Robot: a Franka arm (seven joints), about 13 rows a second.
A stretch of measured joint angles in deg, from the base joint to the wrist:
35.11, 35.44, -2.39, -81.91, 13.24, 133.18, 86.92
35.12, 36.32, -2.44, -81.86, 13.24, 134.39, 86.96
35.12, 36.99, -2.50, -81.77, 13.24, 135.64, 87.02
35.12, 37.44, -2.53, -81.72, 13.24, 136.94, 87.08
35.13, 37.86, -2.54, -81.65, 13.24, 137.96, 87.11
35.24, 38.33, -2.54, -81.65, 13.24, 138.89, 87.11
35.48, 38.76, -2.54, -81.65, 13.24, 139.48, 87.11
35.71, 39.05, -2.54, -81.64, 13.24, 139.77, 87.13
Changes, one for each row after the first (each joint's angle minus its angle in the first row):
0.01, 0.88, -0.05, 0.05, 0.00, 1.21, 0.04
0.01, 1.55, -0.11, 0.14, 0.00, 2.46, 0.10
0.01, 2.00, -0.14, 0.19, 0.00, 3.76, 0.16
0.02, 2.42, -0.15, 0.26, 0.00, 4.78, 0.19
0.13, 2.89, -0.15, 0.26, 0.00, 5.71, 0.19
0.37, 3.32, -0.15, 0.26, 0.00, 6.30, 0.19
0.60, 3.61, -0.15, 0.27, 0.00, 6.59, 0.21

